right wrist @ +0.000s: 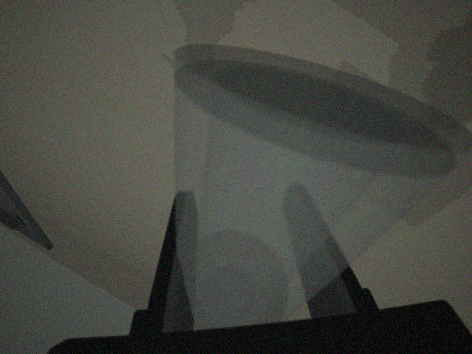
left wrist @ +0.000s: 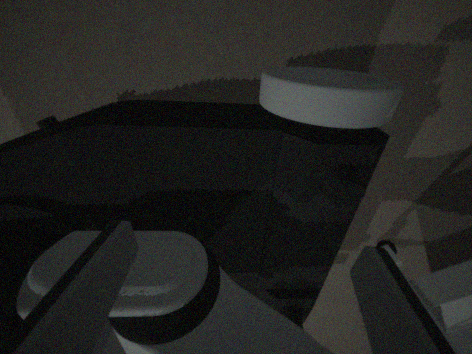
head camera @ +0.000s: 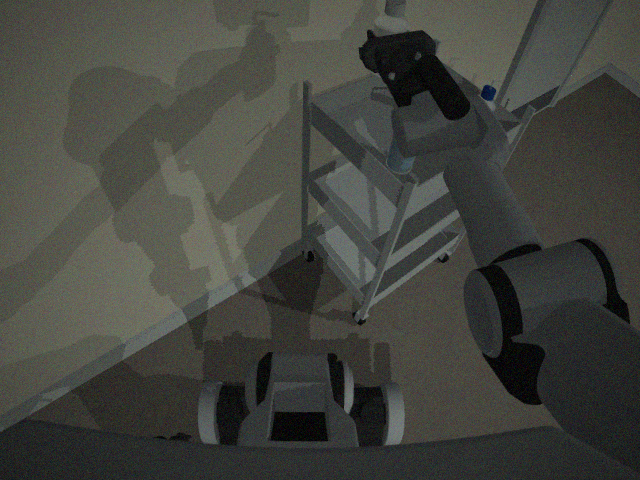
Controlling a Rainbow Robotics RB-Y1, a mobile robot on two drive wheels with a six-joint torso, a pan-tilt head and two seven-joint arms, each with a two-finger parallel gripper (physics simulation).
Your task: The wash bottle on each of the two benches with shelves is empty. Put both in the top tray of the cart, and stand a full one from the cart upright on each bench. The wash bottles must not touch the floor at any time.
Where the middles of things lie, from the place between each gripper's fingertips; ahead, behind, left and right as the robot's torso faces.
Labels:
Now: right hand 20 mm below the wash bottle (right wrist: 286, 171), 20 mm past it and 10 mm to the left of it.
My left gripper is now 63 cm short of the wash bottle, 60 cm below it and 40 cm to the left of it.

